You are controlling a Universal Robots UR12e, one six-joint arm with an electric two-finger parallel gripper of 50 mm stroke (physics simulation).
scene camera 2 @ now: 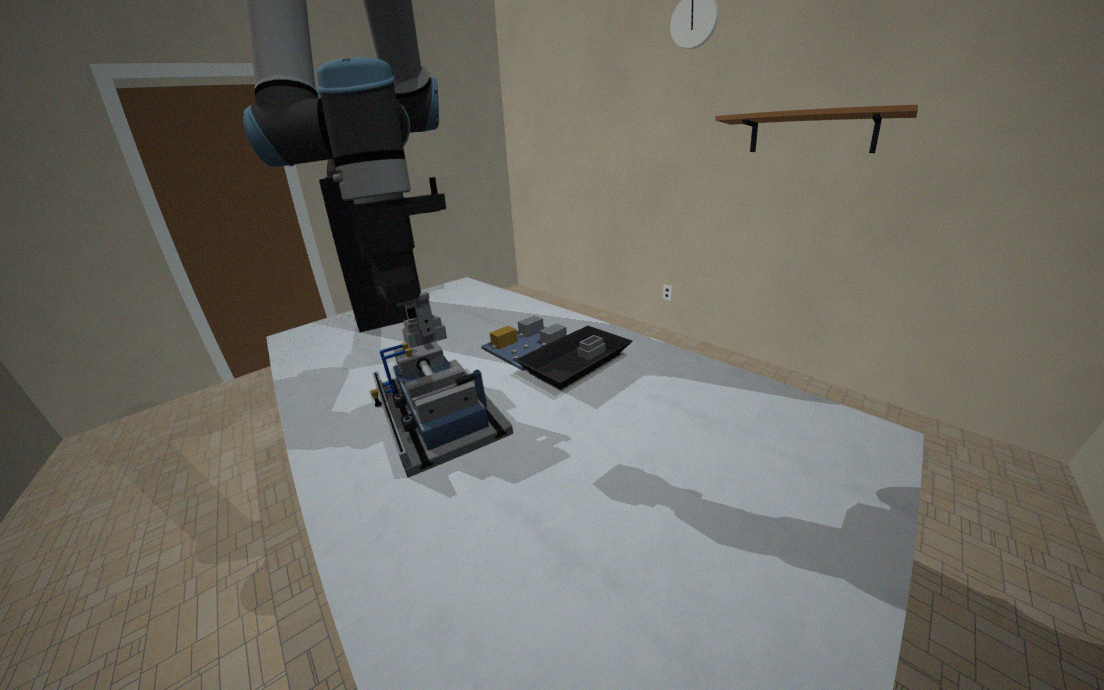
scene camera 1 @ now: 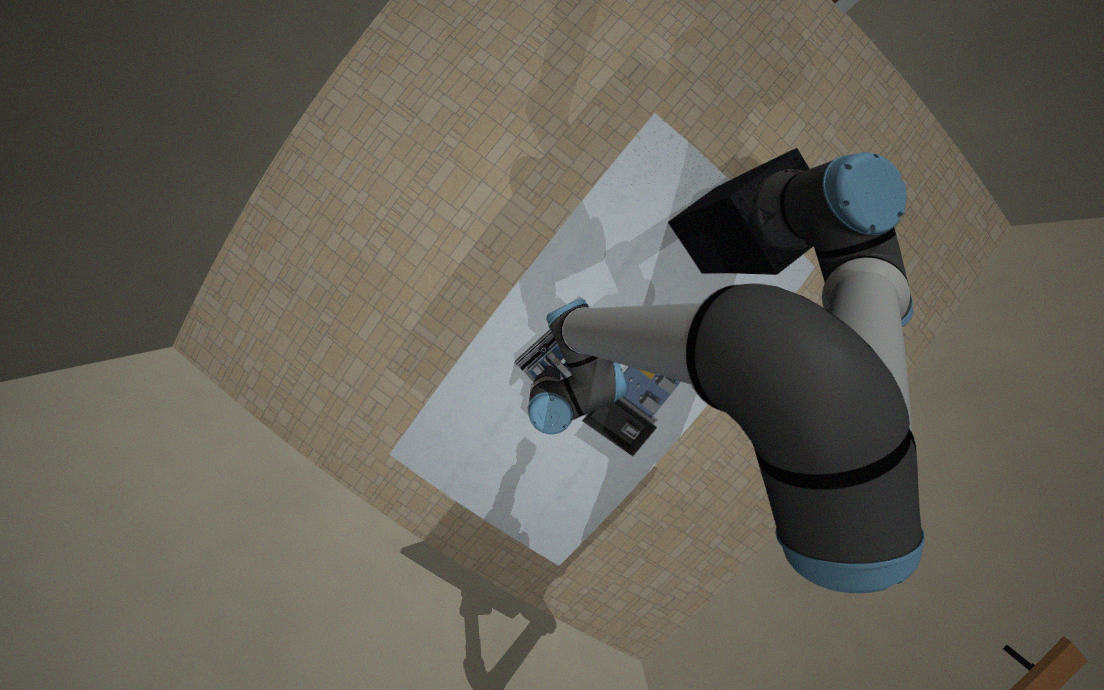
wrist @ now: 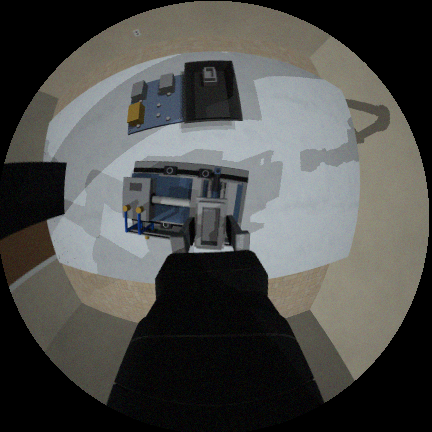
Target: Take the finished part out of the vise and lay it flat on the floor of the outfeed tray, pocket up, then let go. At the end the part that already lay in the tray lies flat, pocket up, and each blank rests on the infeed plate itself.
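Seen in the pictures: gripper, between the fingertips: (scene camera 2: 422, 330) (wrist: 210, 224); arm's base, origin of its link: (scene camera 1: 788, 211).
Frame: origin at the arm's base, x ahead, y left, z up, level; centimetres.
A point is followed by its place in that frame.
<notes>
My gripper (wrist: 210, 224) {y -25.0, x 67.8, z -27.3 cm} (scene camera 2: 424, 323) {y -25.0, x 67.8, z -27.3 cm} is shut on the finished part (wrist: 210, 226) {y -25.2, x 67.8, z -26.8 cm}, a grey block held level with its pocket up, above the vise (wrist: 172, 215) {y -25.2, x 59.1, z -41.0 cm} (scene camera 2: 451, 423) {y -27.2, x 73.9, z -41.4 cm} (scene camera 1: 538, 355) {y -30.5, x 66.8, z -45.0 cm}. A second finished part (wrist: 209, 74) {y 12.0, x 75.1, z -43.7 cm} (scene camera 2: 590, 348) {y 9.8, x 76.2, z -43.3 cm} (scene camera 1: 630, 431) {y 11.9, x 75.1, z -43.7 cm} lies flat, pocket up, near the far end of the black outfeed tray (wrist: 210, 107) {y 0.6, x 73.2, z -45.8 cm} (scene camera 2: 553, 367) {y 1.8, x 71.6, z -45.8 cm} (scene camera 1: 606, 420) {y 2.6, x 76.1, z -45.8 cm}. Two grey blanks (wrist: 138, 90) {y 12.5, x 54.6, z -42.6 cm} (wrist: 166, 83) {y 11.0, x 63.1, z -42.6 cm} (scene camera 2: 530, 325) {y 12.3, x 55.7, z -43.2 cm} (scene camera 2: 552, 333) {y 10.7, x 64.4, z -42.7 cm} and a yellow block (wrist: 136, 114) {y 3.3, x 53.8, z -42.6 cm} (scene camera 2: 503, 336) {y 3.5, x 54.4, z -43.2 cm} stand on the blue infeed plate (wrist: 175, 107) {y 3.4, x 64.0, z -46.2 cm}. Their undersides are hidden. The arm hides the held part in scene camera 1.
The infeed plate and the tray stand side by side, apart from the vise. Blue hoses with yellow fittings (wrist: 139, 210) {y -22.0, x 54.1, z -36.0 cm} rise at the vise's side. A dark upright handle (wrist: 216, 184) {y -20.6, x 70.0, z -37.4 cm} stands on the vise close to the held part. The tray has raised, sloping walls.
</notes>
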